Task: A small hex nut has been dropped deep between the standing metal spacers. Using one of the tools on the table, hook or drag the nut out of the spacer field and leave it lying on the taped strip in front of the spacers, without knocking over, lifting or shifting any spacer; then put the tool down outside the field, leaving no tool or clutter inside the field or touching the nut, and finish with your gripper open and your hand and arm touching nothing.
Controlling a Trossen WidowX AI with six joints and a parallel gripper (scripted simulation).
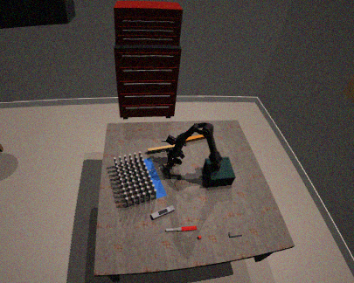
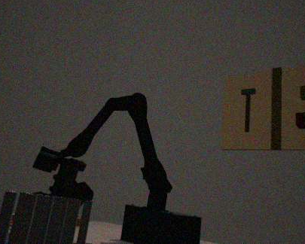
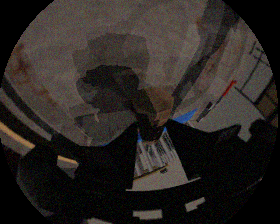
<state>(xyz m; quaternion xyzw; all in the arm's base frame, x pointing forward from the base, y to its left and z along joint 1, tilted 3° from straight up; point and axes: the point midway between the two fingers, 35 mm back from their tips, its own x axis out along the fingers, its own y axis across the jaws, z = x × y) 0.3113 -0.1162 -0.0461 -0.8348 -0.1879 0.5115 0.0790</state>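
Right now my gripper tip is 130 mm short of the blue taped strip, 70 mm to the right of it and 40 mm above it. Also, from my gripper tip: red-handled tool: 20 mm behind, 290 mm to the right, 30 mm below; orange block: 280 mm behind, 300 mm to the right, 20 mm below; hook tool: 100 mm ahead, 30 mm to the left.
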